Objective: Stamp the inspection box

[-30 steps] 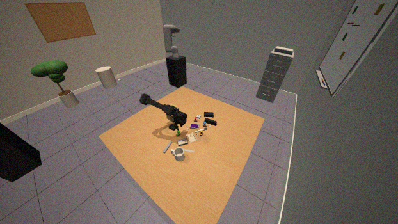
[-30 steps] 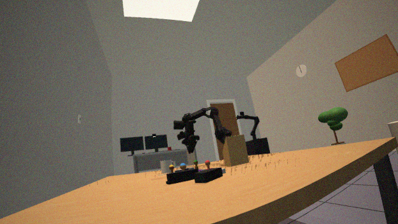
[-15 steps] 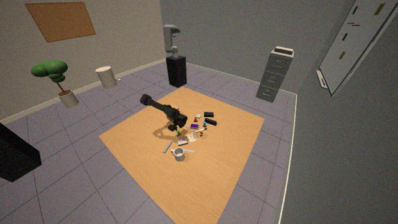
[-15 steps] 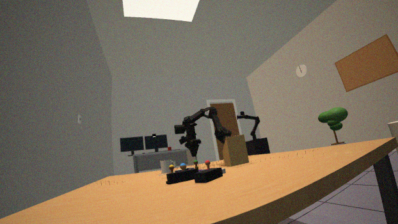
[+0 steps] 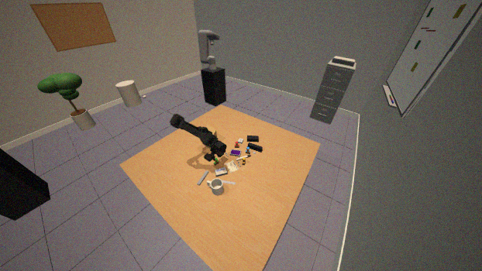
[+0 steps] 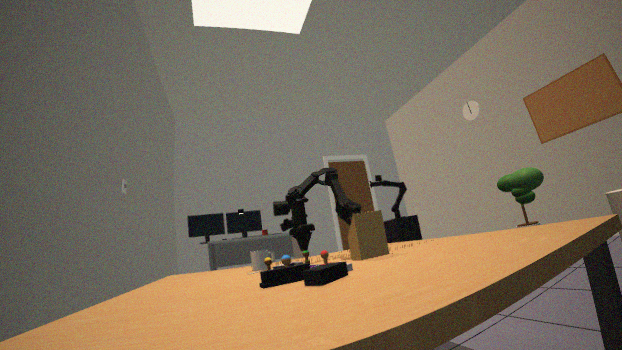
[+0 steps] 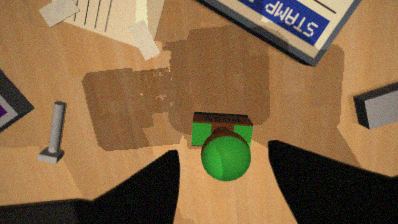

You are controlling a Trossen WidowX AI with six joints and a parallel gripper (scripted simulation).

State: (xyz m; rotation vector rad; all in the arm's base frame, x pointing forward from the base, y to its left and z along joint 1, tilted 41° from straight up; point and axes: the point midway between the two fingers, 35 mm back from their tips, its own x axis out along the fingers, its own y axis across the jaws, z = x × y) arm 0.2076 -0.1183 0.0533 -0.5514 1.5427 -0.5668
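My gripper tip is 4 cm above the green-knobbed pass stamp and 1 cm past it. The rest, counted from my gripper tip: purple ink pad: 18 cm to the left, 6 cm below, 5 cm ahead; then cream card: 11 cm ahead, 7 cm below, 5 cm to the left; then white mug: 17 cm to the right, 15 cm ahead, 3 cm below.
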